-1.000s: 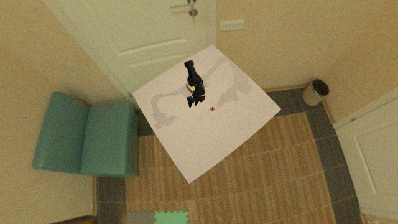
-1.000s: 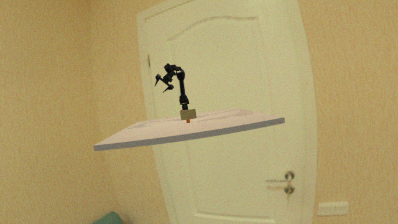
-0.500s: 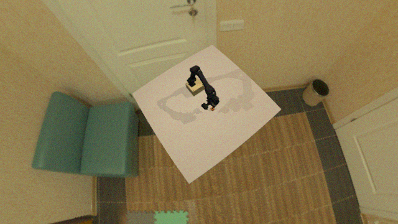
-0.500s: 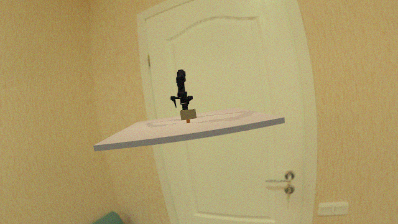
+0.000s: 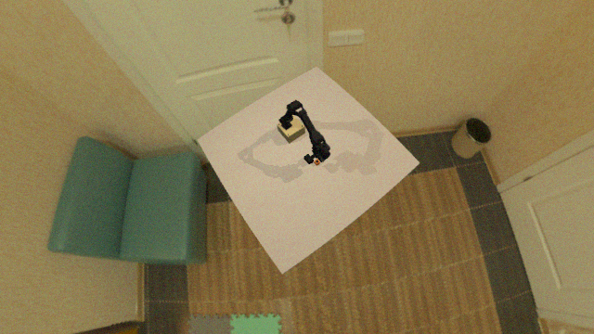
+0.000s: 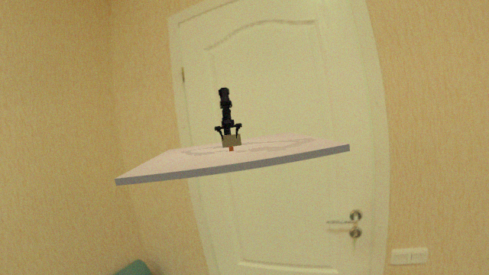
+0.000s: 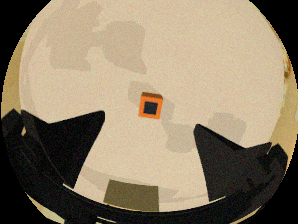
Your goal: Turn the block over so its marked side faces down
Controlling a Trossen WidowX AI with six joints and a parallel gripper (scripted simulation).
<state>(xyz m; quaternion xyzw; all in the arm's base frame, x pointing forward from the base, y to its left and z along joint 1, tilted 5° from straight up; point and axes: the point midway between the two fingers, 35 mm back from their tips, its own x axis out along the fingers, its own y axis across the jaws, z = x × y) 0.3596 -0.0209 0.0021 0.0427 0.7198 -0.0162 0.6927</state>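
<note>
My gripper tip is now 6 cm above the orange block.
</note>
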